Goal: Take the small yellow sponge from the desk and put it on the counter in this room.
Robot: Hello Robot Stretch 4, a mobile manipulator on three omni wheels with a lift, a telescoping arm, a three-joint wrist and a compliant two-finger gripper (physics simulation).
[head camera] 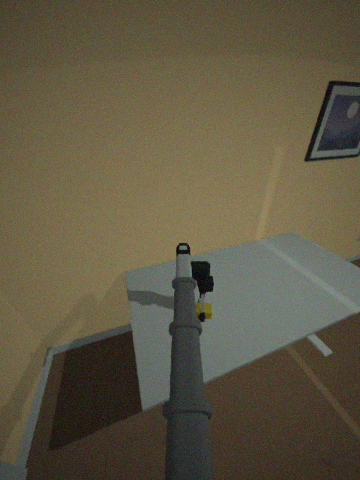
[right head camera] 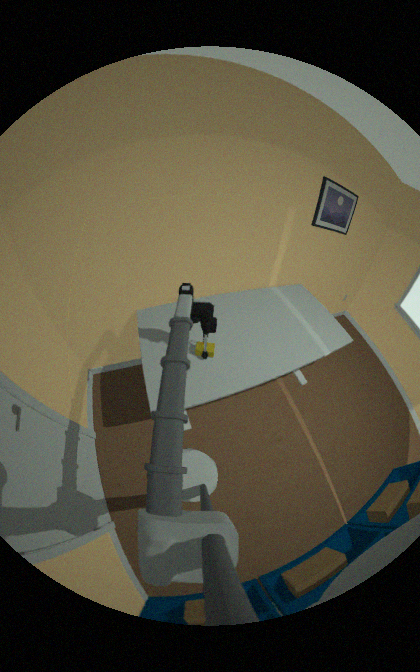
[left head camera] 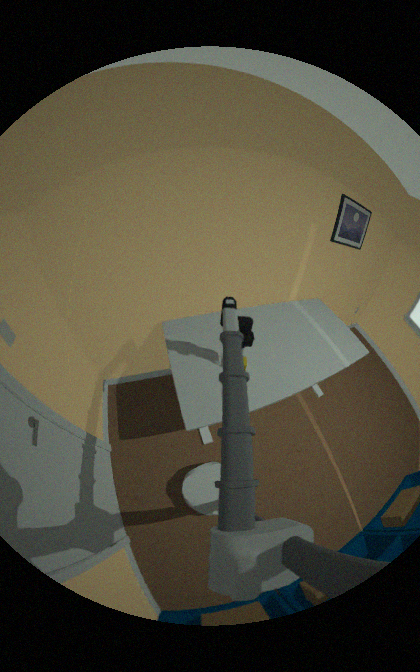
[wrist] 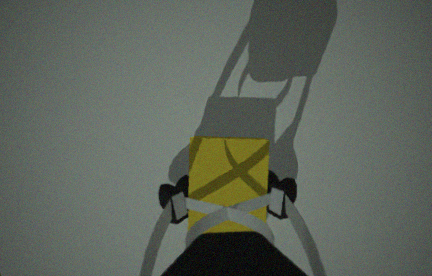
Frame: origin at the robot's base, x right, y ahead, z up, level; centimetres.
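Seen in the pictures: gripper, fingertip midpoint: (head camera: 200, 313) (wrist: 227, 188).
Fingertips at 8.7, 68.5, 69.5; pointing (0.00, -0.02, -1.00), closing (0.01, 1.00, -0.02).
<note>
A point is followed by its place in that frame, as x, y, z.
The small yellow sponge (head camera: 207, 311) @[11.6, 66.2, 74.0] (left head camera: 245, 363) (right head camera: 211, 349) (wrist: 225, 165) @[5.9, 68.5, 74.0] is on the pale desk (head camera: 280, 290) @[57.6, 83.1, 69.3] (left head camera: 295, 345) (right head camera: 270, 345) (wrist: 75, 150) @[4.3, 53.3, 69.3], its shadow adjoining its far edge in the wrist view. My gripper (head camera: 201, 310) @[8.7, 68.5, 69.4] (right head camera: 204, 349) (wrist: 227, 188) @[8.7, 68.5, 69.4] points down over the desk and is shut on the sponge, with one dark fingertip against each long side. In the left head view the arm hides the fingers and most of the sponge. I cannot make out a counter in these views.
The extended arm (head camera: 187, 375) @[0.1, 24.9, 111.6] (left head camera: 236, 450) (right head camera: 169, 440) reaches over a round white stool (left head camera: 200, 487) (right head camera: 202, 472) and the desk's front edge. A wall stands behind the desk. Blue units holding brown blocks (right head camera: 315, 571) are at the lower right. A grey door (left head camera: 50, 480) is at the left.
</note>
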